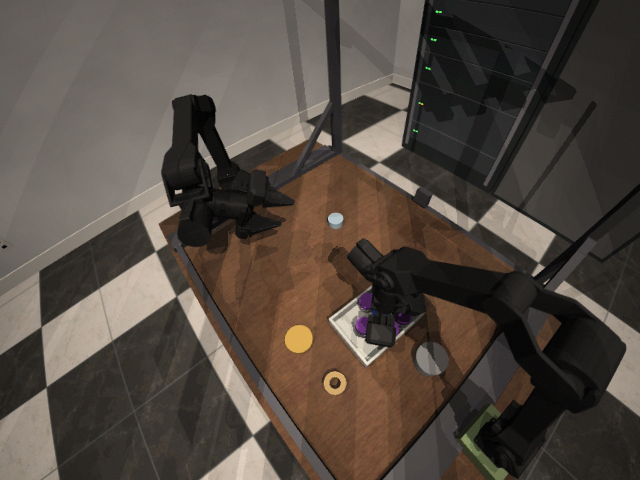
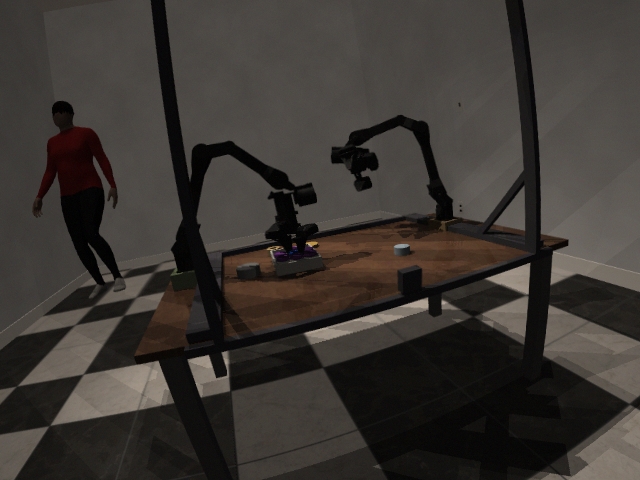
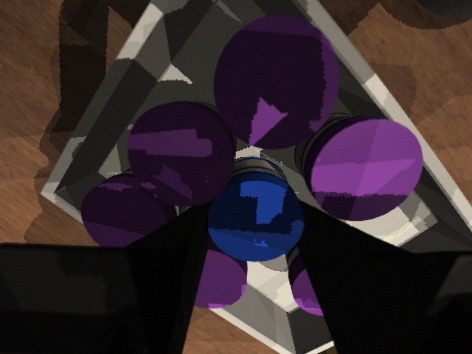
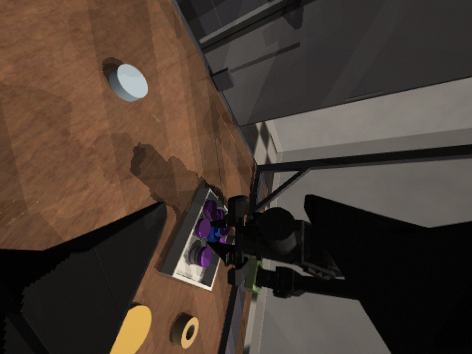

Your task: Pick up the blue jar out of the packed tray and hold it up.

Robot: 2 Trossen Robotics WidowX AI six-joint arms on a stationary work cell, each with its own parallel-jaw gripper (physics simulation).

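Where they show: left gripper, fingertip midpoint: (image 1: 379, 313) (image 3: 251, 207) (image 4: 207, 232); right gripper, fingertip midpoint: (image 1: 287, 213) (image 2: 354, 180) (image 4: 236, 204); left arm's base, link origin: (image 1: 495, 442) (image 2: 187, 268) (image 4: 259, 276); right arm's base, link origin: (image 2: 445, 218).
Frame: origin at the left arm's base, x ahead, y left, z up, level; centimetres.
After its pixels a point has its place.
The blue jar (image 1: 374, 312) @(x 35.9, y 0.6, z -0.6 cm) (image 2: 294, 252) @(x 35.0, y -2.0, z -0.6 cm) (image 3: 256, 227) @(x 35.3, y -0.8, z -0.6 cm) (image 4: 216, 235) @(x 34.4, y -0.8, z -0.6 cm) stands in the white tray (image 2: 299, 266) @(x 35.1, y -9.5, z -3.2 cm) (image 3: 372, 85) @(x 28.3, y -1.9, z -1.5 cm) among several purple-lidded jars (image 3: 276, 60) @(x 30.4, y -5.0, z -0.6 cm) (image 1: 362, 326) @(x 35.1, y 5.2, z -0.6 cm) (image 4: 203, 228) @(x 39.9, y 0.1, z -0.6 cm). My left gripper (image 3: 251, 207) @(x 35.5, y -0.9, z -2.6 cm) (image 4: 207, 232) @(x 35.5, y -0.9, z -2.6 cm) points down into the tray, shut on the blue jar with one finger on each side of its lid. The jar's lid is at about the height of its neighbours; its base is hidden. My right gripper (image 1: 287, 212) @(x 60.5, y 6.8, z 18.6 cm) is open and empty, high above the far end of the table from the tray.
A yellow disc (image 1: 298, 338) @(x 42.9, y 19.0, z -3.8 cm), a tan ring (image 1: 342, 388) @(x 27.2, y 17.3, z -2.5 cm) and a grey cylinder (image 1: 431, 358) @(x 19.6, y -2.7, z -2.0 cm) (image 2: 248, 271) @(x 19.8, y -6.7, z -2.6 cm) lie near the tray. A pale blue cylinder (image 1: 335, 220) @(x 66.9, y -11.0, z -2.6 cm) (image 2: 401, 250) @(x 66.4, y -13.7, z -3.3 cm) (image 4: 132, 82) @(x 67.6, y -11.2, z -2.6 cm) stands farther off. Dark frame posts (image 1: 333, 77) @(x 97.5, y -35.0, z 27.5 cm) rise from the table edge.
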